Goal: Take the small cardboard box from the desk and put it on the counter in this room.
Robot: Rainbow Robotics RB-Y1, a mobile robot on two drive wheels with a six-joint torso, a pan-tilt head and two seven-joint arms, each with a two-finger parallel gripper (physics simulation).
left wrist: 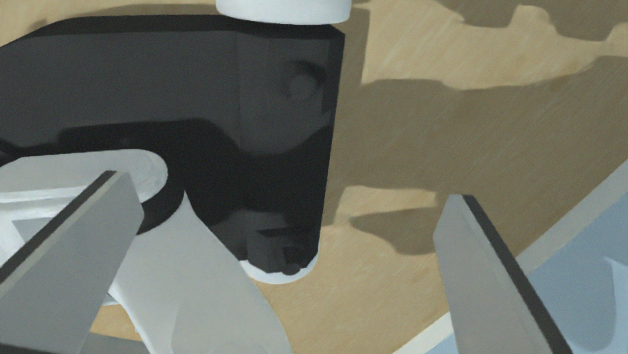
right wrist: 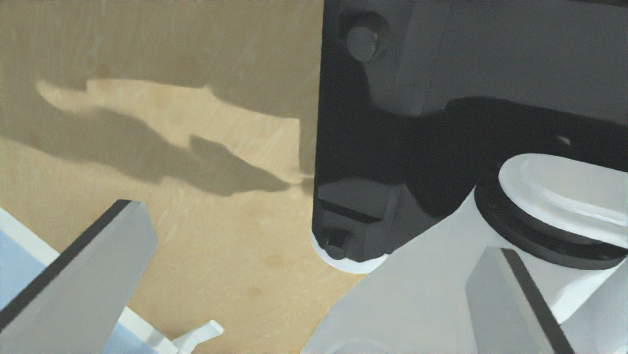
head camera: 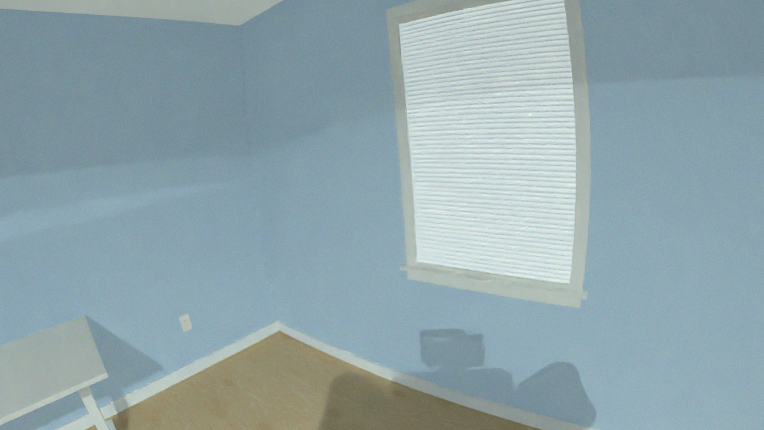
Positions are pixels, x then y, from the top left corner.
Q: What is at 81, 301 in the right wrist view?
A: My right gripper.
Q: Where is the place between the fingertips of my left gripper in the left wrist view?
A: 286, 205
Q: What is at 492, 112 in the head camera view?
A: A window with blinds.
